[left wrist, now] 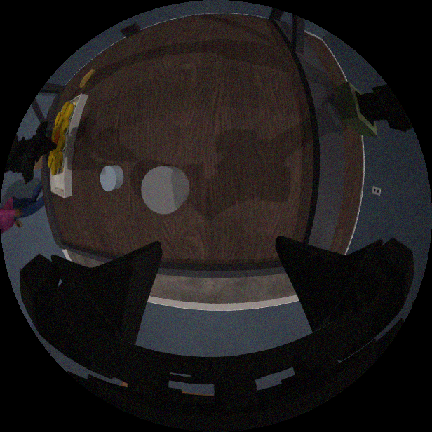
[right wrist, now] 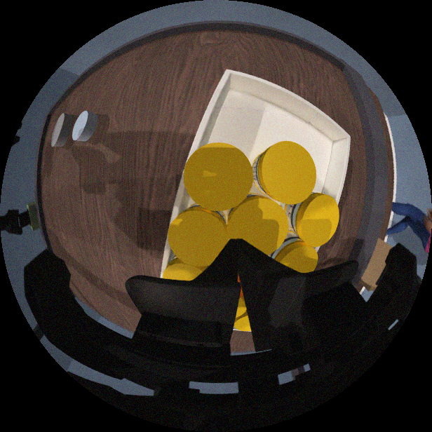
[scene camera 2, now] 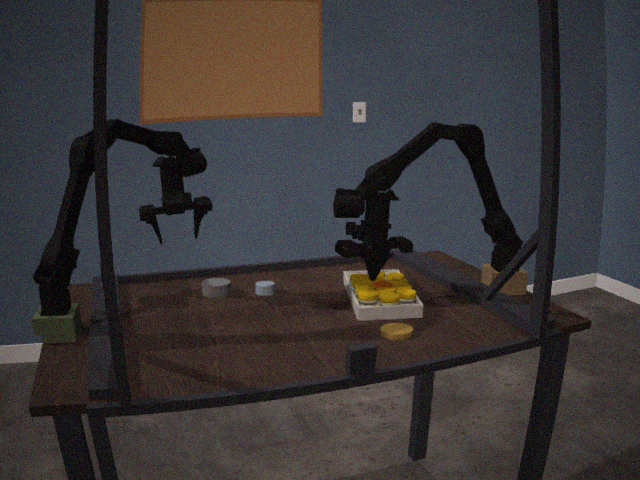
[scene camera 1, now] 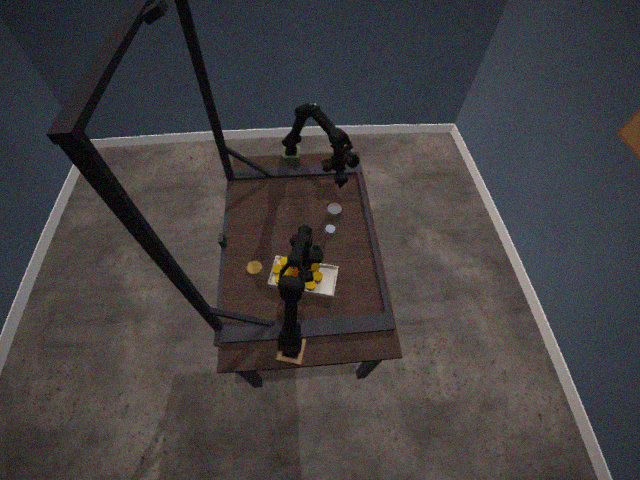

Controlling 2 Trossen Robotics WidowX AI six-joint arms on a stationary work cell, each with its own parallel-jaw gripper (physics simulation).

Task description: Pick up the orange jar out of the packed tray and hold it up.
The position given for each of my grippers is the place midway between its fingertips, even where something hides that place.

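Observation:
I can see my left gripper (scene camera 2: 178, 241), and it appears again at (left wrist: 219, 245). My right gripper (scene camera 2: 372, 280) is visible to me as well; the left wrist view shows this gripper too (left wrist: 56, 146), and so does the right wrist view (right wrist: 235, 244). There is also a grey disc (left wrist: 164, 188).

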